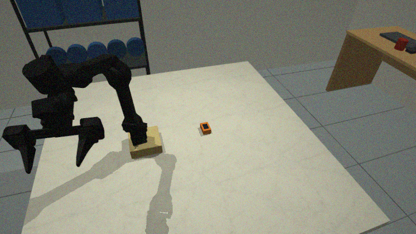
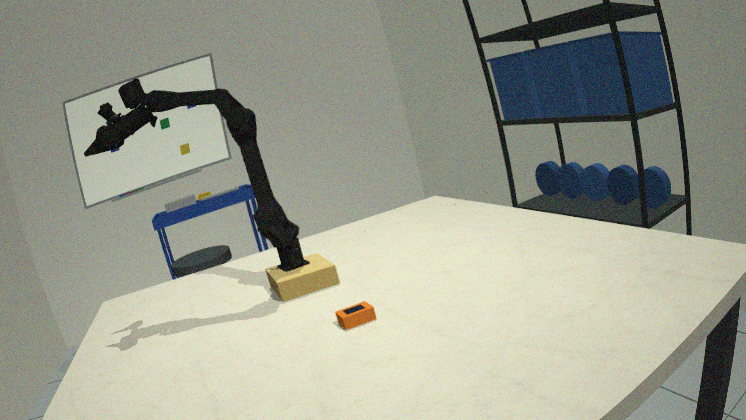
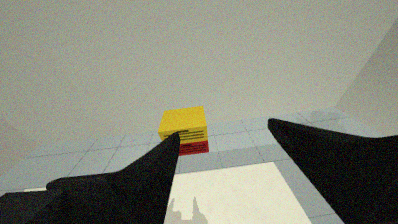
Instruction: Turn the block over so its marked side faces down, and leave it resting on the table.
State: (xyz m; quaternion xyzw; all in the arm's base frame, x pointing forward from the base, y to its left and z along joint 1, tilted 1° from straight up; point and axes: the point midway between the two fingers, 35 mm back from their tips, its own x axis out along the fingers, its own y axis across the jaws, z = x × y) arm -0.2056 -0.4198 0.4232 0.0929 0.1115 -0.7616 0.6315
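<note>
Right now my gripper tip is 54 cm short of the block, 42 cm to the right of it and 45 cm above it.
</note>
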